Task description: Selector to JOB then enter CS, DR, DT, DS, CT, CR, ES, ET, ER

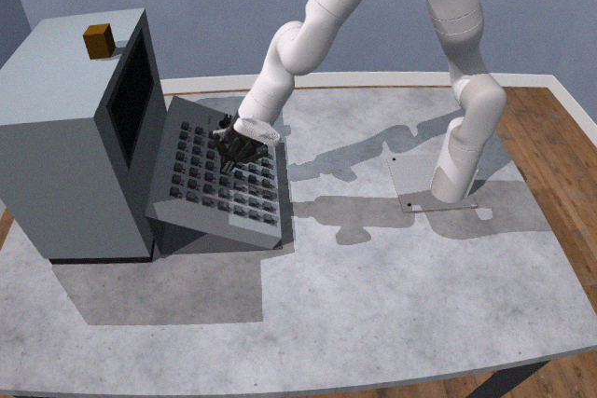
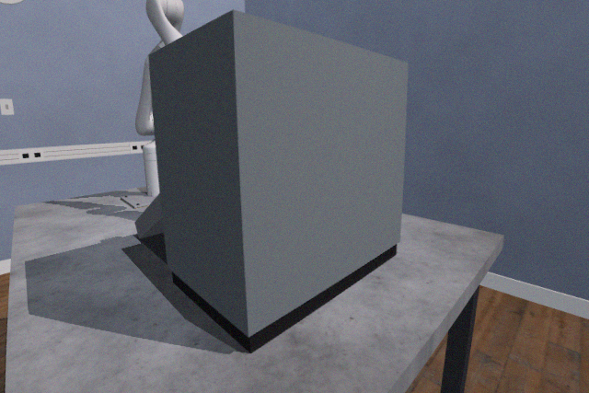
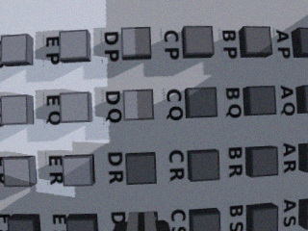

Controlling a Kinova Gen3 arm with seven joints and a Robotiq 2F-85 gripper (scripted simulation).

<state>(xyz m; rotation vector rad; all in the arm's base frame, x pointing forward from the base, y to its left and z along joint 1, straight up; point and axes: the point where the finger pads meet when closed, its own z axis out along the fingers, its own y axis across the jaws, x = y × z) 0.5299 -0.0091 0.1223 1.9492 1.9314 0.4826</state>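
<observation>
Now: hand 3 cm to the left of the key, 3 cm above it and 2 cm past it. Also, from my hand: black selector knob 16 cm to the right, 1 cm below, 1 cm ahead; then sloped keypad 5 cm to the right, 5 cm below, 3 cm ahead.
</observation>
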